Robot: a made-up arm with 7 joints.
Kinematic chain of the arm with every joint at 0, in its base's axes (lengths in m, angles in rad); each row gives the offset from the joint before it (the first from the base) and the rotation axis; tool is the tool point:
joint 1: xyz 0 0.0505 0 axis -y
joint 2: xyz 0 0.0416 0 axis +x
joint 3: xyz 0 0 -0.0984 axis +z
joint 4: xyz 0 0 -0.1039 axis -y
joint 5: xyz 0 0 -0.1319 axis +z
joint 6: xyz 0 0 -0.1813 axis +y
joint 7: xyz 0 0 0 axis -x
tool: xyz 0 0 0
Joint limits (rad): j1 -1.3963..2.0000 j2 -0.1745..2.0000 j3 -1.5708..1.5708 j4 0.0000..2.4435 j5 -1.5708..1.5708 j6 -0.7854..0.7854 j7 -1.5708..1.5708
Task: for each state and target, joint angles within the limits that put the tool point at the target. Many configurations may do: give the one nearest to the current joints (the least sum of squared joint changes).
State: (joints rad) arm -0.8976 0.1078 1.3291 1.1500 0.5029 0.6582 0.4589
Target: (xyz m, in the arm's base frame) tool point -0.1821 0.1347 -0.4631
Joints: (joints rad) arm -0.5493 -0.1745 0.9731 0.5129 0.5029 0.6582 0.4589
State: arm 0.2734 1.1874 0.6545 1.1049 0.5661 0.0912 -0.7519
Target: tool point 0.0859 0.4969 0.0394
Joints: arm 0.2338 0.8283 1.2587 1.3010 0.5661 0.0912 -0.7519
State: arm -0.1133 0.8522 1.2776 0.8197 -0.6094 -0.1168 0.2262
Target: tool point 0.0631 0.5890 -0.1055
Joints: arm 0.2587 1.2054 1.1023 0.2429 -0.6094 -0.1168 0.2262
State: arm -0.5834 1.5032 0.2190 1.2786 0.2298 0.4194 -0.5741
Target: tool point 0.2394 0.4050 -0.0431
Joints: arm -0.5386 1.1326 0.7462 1.4278 0.2298 0.4194 -0.5741
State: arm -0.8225 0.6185 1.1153 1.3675 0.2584 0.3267 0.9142
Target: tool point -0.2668 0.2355 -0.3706
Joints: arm -0.9102 -0.0816 0.9457 0.7802 0.2584 0.3267 0.9142
